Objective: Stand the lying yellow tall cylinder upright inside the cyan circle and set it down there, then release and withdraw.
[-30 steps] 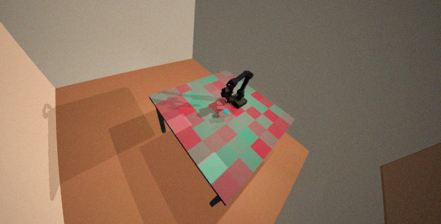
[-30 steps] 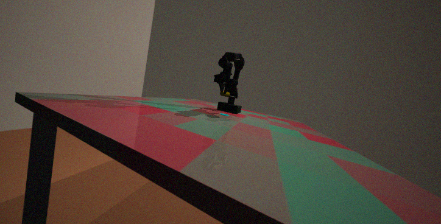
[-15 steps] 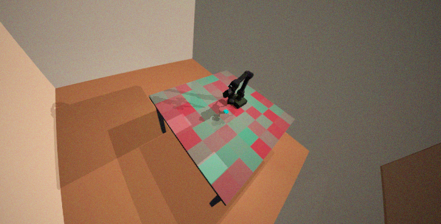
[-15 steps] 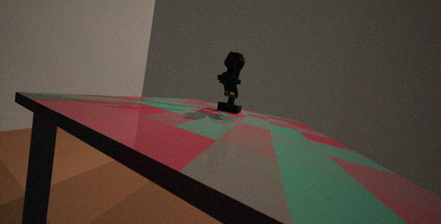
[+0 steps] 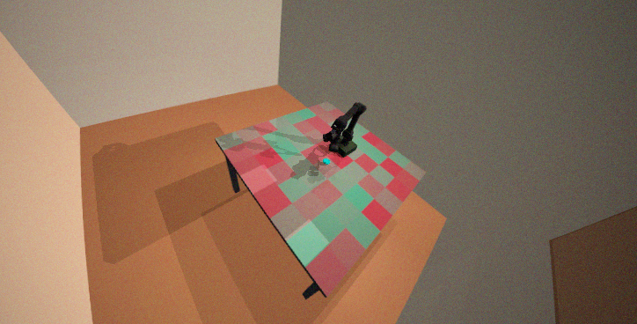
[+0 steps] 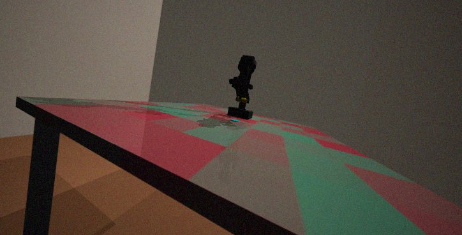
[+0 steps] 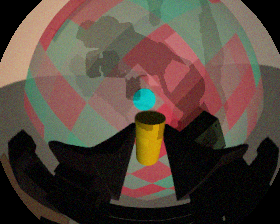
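The cyan circle lies 14 cm below my gripper tip. Round my gripper tip: yellow tall cylinder (2 cm to the left, 1 cm behind).
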